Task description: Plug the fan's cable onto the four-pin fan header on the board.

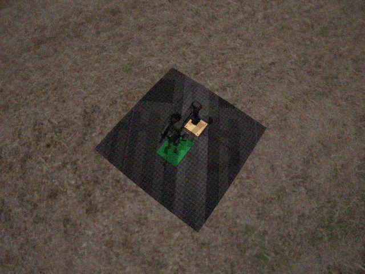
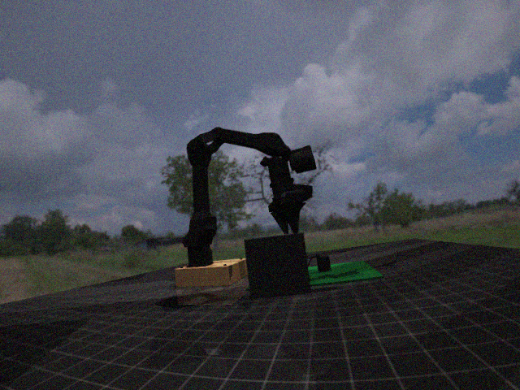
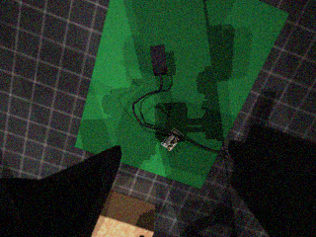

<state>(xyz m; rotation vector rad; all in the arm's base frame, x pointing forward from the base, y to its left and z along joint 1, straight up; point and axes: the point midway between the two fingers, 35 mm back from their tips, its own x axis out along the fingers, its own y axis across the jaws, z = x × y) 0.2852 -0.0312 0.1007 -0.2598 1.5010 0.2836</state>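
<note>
Now: the black fan plug 10 cm below my gripper tip, 8 cm ahead of it and 4 cm to the left of it. Round my gripper tip: pale four-pin fan header 12 cm below, 3 cm behind, 2 cm to the right; then black fan 15 cm to the right, 6 cm below, 3 cm behind; then green board 13 cm below, 5 cm ahead, 1 cm to the left.
</note>
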